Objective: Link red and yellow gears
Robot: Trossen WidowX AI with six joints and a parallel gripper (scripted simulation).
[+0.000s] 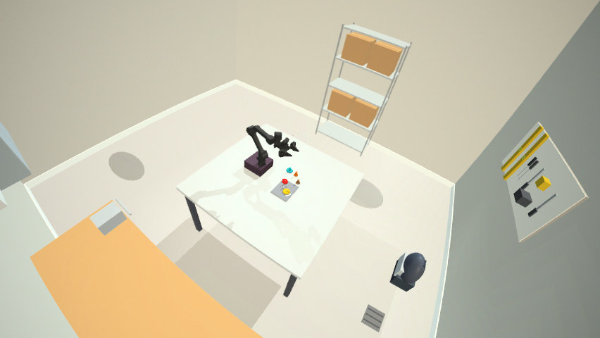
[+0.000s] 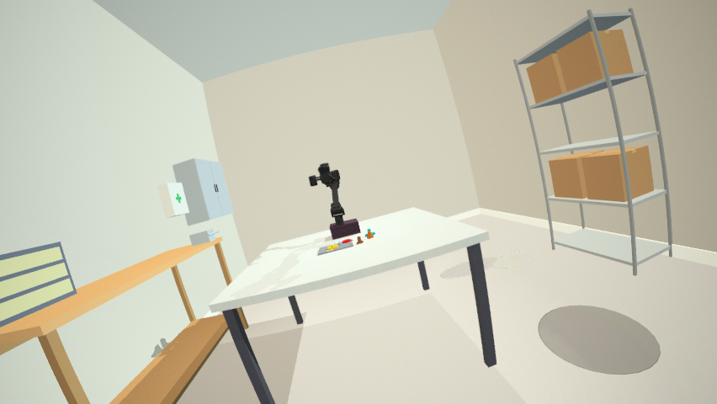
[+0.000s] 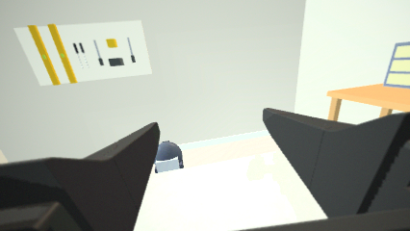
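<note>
Right now my gripper tip is 14 cm past the cyan gear, 18 cm to the right of it and 41 cm above it. The rest, counted from my gripper tip: white arrow (4 cm ahead, 6 cm to the right, 42 cm below); then red gear (8 cm behind, 3 cm to the left, 41 cm below); then yellow gear (1 cm ahead, 5 cm to the right, 41 cm below).
</note>
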